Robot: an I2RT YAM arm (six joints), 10 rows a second.
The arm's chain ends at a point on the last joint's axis. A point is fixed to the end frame.
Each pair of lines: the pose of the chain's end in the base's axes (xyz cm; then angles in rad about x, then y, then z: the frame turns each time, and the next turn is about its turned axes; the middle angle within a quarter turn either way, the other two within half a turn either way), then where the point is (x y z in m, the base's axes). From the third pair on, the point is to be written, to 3 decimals.
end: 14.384, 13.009, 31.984, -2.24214, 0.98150, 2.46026
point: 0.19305 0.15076 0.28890
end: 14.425, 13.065, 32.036, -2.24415, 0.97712, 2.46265
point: 0.19328 0.15145 0.28923
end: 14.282, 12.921, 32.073, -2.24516, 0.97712, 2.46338
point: 0.192 0.150 0.290
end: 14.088, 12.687, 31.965, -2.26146, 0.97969, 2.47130
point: 0.190 0.147 0.288
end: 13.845, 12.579, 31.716, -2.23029, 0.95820, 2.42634
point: 0.187 0.147 0.286
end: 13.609, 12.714, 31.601, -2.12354, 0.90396, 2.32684
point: 0.183 0.153 0.286
